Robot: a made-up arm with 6 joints. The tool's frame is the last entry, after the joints. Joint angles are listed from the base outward. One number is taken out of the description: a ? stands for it. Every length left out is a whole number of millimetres.
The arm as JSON. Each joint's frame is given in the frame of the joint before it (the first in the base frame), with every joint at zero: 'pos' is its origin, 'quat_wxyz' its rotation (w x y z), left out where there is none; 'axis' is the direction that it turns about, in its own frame. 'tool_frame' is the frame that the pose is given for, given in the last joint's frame.
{
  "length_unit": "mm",
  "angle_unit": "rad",
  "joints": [
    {
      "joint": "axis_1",
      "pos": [
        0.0,
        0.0,
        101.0
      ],
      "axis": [
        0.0,
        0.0,
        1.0
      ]
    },
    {
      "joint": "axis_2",
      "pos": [
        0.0,
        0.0,
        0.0
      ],
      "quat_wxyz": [
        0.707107,
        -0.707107,
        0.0,
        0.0
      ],
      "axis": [
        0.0,
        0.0,
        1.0
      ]
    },
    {
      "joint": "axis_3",
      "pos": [
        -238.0,
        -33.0,
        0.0
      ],
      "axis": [
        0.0,
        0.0,
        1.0
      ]
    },
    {
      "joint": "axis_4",
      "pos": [
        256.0,
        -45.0,
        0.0
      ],
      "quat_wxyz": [
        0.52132,
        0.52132,
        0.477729,
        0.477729
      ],
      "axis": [
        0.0,
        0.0,
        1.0
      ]
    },
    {
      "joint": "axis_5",
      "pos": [
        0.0,
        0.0,
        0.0
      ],
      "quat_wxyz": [
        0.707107,
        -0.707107,
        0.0,
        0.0
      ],
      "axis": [
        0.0,
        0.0,
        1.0
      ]
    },
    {
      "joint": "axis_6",
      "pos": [
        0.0,
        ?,
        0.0
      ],
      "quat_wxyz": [
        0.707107,
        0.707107,
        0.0,
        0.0
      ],
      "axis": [
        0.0,
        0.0,
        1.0
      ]
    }
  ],
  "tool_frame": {
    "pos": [
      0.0,
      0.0,
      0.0
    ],
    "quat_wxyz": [
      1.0,
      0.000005,
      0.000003,
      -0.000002
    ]
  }
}
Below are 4 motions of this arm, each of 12 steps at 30 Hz.
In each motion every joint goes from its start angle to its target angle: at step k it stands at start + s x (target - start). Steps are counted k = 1, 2, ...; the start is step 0. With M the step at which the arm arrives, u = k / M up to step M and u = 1 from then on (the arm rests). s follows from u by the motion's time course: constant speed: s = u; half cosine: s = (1 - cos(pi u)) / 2; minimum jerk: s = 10 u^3 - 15 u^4 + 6 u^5.
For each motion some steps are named. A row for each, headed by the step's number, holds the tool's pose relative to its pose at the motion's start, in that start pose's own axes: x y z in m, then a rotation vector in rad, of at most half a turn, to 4 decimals.
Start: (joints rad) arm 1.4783 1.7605 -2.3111 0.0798 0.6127 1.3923
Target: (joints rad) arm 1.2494 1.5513 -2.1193 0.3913 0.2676 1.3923
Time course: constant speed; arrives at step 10
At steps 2, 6, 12:
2: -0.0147 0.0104 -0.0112 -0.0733 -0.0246 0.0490
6: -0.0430 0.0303 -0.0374 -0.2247 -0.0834 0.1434
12: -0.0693 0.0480 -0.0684 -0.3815 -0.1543 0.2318

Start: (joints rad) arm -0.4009 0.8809 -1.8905 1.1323 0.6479 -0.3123
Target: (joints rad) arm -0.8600 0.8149 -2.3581 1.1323 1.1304 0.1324
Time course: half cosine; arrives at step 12
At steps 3, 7, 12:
3: -0.0073 0.0200 -0.0072 -0.0100 0.0094 -0.0192
7: -0.0068 0.0905 -0.0257 0.0002 0.0799 -0.1024
12: 0.0185 0.1416 -0.0317 0.0639 0.1616 -0.1779

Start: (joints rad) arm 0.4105 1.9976 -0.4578 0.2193 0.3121 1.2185
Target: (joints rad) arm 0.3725 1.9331 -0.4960 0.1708 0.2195 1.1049
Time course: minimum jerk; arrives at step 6
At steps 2, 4, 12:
2: -0.0028 0.0061 -0.0036 -0.0390 -0.0119 -0.0271
4: -0.0106 0.0225 -0.0147 -0.1451 -0.0514 -0.1010
12: -0.0135 0.0282 -0.0191 -0.1827 -0.0680 -0.1274

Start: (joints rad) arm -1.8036 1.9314 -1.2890 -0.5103 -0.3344 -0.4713
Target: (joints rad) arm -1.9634 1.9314 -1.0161 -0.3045 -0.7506 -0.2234
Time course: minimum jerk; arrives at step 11
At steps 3, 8, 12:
3: 0.0098 0.0016 -0.0032 0.0170 -0.0078 0.0678
8: 0.0652 0.0083 -0.0308 0.1601 -0.0452 0.4444
12: 0.0745 0.0091 -0.0372 0.1927 -0.0513 0.5059

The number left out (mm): -107.0
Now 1 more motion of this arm.
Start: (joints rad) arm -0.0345 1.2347 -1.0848 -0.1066 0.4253 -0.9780
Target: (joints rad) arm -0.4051 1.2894 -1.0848 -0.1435 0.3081 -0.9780
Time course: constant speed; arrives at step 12
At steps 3, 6, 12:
3: 0.0253 -0.0135 0.0040 0.0514 0.0666 0.0335
6: 0.0517 -0.0260 0.0055 0.1022 0.1338 0.0656
12: 0.1068 -0.0477 0.0010 0.2015 0.2701 0.1259

